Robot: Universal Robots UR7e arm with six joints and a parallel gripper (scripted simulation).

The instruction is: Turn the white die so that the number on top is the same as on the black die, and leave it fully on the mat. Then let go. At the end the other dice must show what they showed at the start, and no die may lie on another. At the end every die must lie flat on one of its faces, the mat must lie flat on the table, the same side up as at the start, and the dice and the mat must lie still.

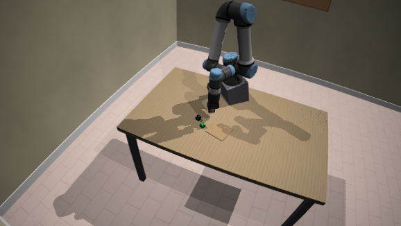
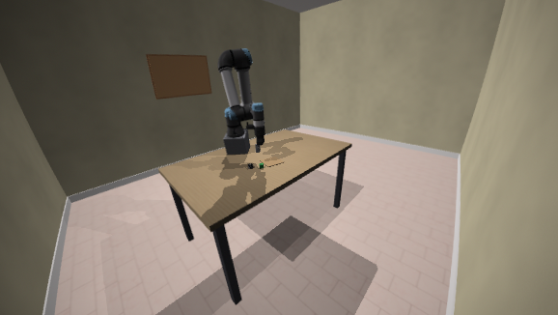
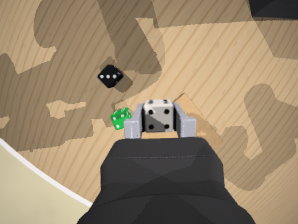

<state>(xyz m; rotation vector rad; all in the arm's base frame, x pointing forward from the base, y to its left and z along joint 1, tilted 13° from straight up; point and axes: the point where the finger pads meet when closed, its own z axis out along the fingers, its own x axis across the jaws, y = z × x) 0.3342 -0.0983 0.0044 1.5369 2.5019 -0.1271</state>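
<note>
Right now my hand is 6 cm short of the tan mat, 8 cm to the right of it and 12 cm above it. Also, from my hand: green die 6 cm ahead, 4 cm to the right, 10 cm below; black die 9 cm to the right, 10 cm below; white die right at my hand.
</note>
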